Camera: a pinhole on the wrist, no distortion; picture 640 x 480 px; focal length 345.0 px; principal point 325.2 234.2 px. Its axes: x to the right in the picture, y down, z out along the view. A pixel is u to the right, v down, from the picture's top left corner.
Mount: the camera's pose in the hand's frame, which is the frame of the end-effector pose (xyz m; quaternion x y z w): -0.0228 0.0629 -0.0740 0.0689 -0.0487 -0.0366 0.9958
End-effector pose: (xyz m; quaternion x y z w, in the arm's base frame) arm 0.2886 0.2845 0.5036 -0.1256 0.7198 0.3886 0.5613
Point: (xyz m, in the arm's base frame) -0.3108 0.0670 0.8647
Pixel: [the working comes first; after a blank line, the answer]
In the camera's frame: -0.2294 0.2245 -0.5470

behind the camera
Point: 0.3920 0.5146 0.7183
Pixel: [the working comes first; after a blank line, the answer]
In the camera's frame: -0.1290 0.1467 0.2894

171.4 409.0
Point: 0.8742 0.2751 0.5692
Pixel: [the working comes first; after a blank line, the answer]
In the camera's frame: -0.1592 -0.3464 0.5503

225.4 17.0
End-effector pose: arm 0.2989 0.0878 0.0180 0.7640 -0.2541 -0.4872 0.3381
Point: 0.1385 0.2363 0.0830
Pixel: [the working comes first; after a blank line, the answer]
In the camera's frame: -0.1604 -0.0874 0.1915

36.2 76.8
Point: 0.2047 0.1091 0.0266
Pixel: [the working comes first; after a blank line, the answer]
In the camera's frame: -0.0154 -0.0446 0.1620

292.5 139.3
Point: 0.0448 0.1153 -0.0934
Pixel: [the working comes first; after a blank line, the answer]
In the camera's frame: 0.0090 -0.1043 0.3513

334.1 131.7
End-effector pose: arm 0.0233 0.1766 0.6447 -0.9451 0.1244 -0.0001 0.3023
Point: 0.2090 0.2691 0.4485
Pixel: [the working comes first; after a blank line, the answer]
In the camera's frame: 0.2273 -0.0110 0.2859

599.5 220.9
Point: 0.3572 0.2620 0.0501
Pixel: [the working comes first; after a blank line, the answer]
In the camera's frame: 0.4160 0.2434 0.5695

577.2 381.6
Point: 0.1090 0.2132 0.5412
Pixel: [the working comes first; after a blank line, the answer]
In the camera's frame: 0.1255 -0.0189 0.1796

566.3 197.9
